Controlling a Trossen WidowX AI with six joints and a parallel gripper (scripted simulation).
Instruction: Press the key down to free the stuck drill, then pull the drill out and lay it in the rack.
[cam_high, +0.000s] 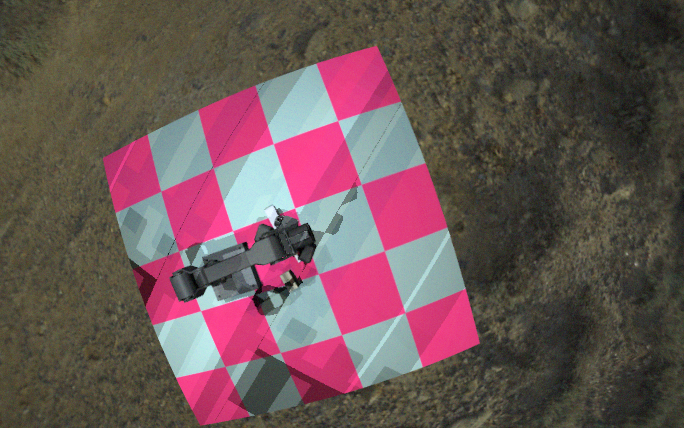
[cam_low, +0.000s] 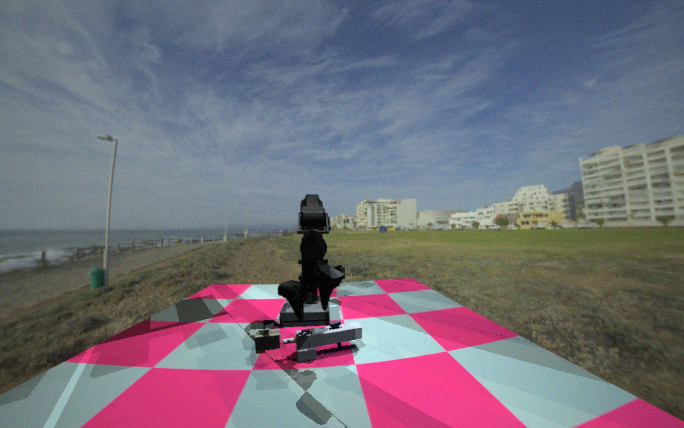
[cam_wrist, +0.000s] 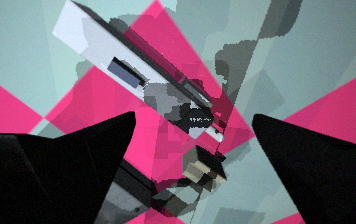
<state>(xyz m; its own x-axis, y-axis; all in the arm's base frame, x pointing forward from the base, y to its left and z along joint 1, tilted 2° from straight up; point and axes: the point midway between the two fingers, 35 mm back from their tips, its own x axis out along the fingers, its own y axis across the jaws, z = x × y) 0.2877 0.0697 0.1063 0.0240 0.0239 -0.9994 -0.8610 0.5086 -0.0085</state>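
Now: the drill 7 cm below my gripper tip, 2 cm to the right of it and 1 cm behind it.
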